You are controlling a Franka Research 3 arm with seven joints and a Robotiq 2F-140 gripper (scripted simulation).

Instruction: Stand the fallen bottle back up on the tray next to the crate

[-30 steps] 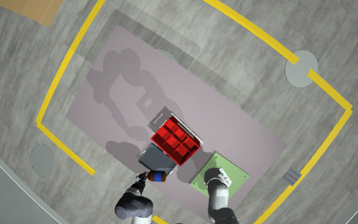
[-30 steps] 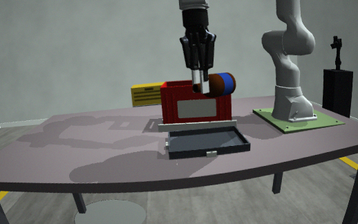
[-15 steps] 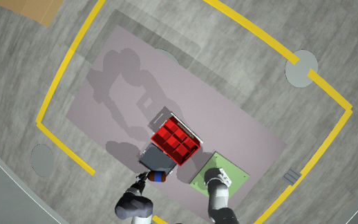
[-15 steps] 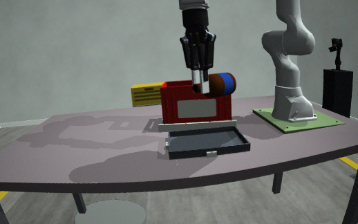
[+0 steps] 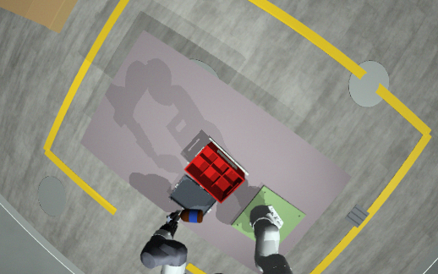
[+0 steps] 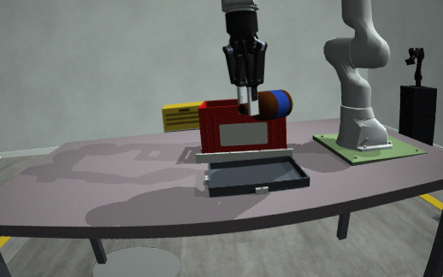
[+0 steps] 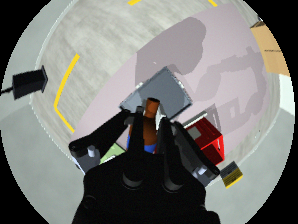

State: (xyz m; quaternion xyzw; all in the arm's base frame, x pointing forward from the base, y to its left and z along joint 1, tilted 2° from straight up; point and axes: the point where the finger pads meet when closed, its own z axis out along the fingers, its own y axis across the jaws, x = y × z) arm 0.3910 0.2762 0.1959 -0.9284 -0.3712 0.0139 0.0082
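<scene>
The glass bottle lies 40 mm to the right of my hand, 40 mm behind it and 20 mm below it. Round my hand: tray: 200 mm below, 50 mm to the right, 10 mm behind; then red crate: 300 mm to the right, 130 mm below, 20 mm ahead.
</scene>
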